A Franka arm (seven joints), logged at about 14 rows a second.
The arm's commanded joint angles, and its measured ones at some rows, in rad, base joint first. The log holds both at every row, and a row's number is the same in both.
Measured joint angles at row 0: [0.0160, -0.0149, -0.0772, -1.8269, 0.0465, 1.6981, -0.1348]
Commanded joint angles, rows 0 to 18: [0.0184, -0.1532, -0.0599, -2.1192, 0.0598, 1.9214, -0.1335]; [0.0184, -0.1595, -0.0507, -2.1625, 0.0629, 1.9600, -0.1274]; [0.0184, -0.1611, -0.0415, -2.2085, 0.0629, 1.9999, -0.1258]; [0.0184, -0.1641, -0.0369, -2.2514, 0.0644, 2.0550, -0.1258]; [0.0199, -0.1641, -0.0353, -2.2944, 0.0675, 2.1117, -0.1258]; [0.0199, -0.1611, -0.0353, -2.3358, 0.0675, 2.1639, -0.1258]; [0.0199, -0.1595, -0.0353, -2.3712, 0.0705, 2.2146, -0.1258]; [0.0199, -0.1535, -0.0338, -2.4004, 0.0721, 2.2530, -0.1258]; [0.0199, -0.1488, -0.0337, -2.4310, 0.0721, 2.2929, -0.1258]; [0.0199, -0.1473, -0.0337, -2.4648, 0.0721, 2.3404, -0.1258]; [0.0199, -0.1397, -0.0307, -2.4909, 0.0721, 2.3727, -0.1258]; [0.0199, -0.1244, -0.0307, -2.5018, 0.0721, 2.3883, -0.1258]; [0.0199, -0.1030, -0.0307, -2.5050, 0.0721, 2.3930, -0.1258]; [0.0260, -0.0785, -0.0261, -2.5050, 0.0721, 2.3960, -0.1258]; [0.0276, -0.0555, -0.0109, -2.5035, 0.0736, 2.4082, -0.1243]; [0.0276, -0.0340, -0.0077, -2.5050, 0.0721, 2.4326, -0.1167]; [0.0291, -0.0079, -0.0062, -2.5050, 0.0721, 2.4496, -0.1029]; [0.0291, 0.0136, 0.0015, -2.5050, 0.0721, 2.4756, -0.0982]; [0.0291, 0.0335, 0.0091, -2.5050, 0.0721, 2.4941, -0.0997]
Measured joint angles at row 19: [0.0252, -0.0230, -0.0077, -2.5059, 0.0632, 2.4357, -0.1213]
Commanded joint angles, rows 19 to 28: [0.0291, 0.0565, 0.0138, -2.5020, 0.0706, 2.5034, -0.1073]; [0.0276, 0.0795, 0.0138, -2.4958, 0.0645, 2.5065, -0.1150]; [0.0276, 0.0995, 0.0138, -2.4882, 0.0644, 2.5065, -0.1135]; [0.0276, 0.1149, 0.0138, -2.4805, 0.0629, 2.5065, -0.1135]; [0.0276, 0.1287, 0.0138, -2.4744, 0.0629, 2.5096, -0.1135]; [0.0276, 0.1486, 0.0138, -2.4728, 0.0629, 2.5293, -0.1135]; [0.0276, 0.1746, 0.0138, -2.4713, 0.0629, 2.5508, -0.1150]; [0.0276, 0.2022, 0.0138, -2.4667, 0.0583, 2.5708, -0.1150]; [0.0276, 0.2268, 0.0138, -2.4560, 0.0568, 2.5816, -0.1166]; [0.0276, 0.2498, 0.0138, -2.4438, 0.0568, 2.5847, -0.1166]
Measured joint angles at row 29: [0.0286, 0.1712, 0.0109, -2.4880, 0.0620, 2.5592, -0.1169]
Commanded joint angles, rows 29 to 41: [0.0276, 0.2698, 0.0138, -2.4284, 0.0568, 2.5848, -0.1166]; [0.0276, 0.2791, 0.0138, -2.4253, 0.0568, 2.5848, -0.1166]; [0.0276, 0.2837, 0.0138, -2.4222, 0.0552, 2.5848, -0.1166]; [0.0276, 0.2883, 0.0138, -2.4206, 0.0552, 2.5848, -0.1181]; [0.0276, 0.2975, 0.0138, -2.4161, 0.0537, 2.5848, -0.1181]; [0.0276, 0.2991, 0.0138, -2.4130, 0.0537, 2.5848, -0.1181]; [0.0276, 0.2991, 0.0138, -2.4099, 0.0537, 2.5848, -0.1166]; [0.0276, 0.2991, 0.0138, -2.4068, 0.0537, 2.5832, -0.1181]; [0.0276, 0.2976, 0.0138, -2.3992, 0.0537, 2.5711, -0.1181]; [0.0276, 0.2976, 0.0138, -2.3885, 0.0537, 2.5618, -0.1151]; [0.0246, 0.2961, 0.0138, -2.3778, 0.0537, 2.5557, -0.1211]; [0.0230, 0.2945, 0.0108, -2.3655, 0.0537, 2.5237, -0.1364]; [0.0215, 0.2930, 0.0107, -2.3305, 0.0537, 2.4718, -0.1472]
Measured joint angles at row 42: [0.0290, 0.2758, 0.0109, -2.4057, 0.0603, 2.5670, -0.1195]
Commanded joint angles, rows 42 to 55: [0.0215, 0.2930, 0.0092, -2.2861, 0.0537, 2.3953, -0.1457]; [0.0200, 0.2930, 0.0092, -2.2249, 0.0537, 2.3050, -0.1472]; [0.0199, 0.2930, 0.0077, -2.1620, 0.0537, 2.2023, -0.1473]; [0.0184, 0.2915, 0.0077, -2.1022, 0.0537, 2.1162, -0.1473]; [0.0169, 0.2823, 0.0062, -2.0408, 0.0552, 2.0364, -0.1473]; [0.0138, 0.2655, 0.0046, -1.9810, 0.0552, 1.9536, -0.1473]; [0.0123, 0.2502, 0.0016, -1.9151, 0.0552, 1.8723, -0.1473]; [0.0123, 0.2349, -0.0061, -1.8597, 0.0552, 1.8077, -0.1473]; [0.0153, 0.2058, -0.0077, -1.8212, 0.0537, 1.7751, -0.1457]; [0.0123, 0.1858, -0.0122, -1.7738, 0.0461, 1.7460, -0.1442]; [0.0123, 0.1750, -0.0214, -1.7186, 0.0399, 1.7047, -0.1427]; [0.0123, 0.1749, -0.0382, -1.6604, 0.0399, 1.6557, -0.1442]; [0.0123, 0.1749, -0.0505, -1.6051, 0.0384, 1.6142, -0.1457]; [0.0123, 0.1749, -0.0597, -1.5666, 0.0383, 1.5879, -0.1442]
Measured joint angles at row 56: [0.0216, 0.1716, -0.0364, -1.6989, 0.0479, 1.6921, -0.1301]
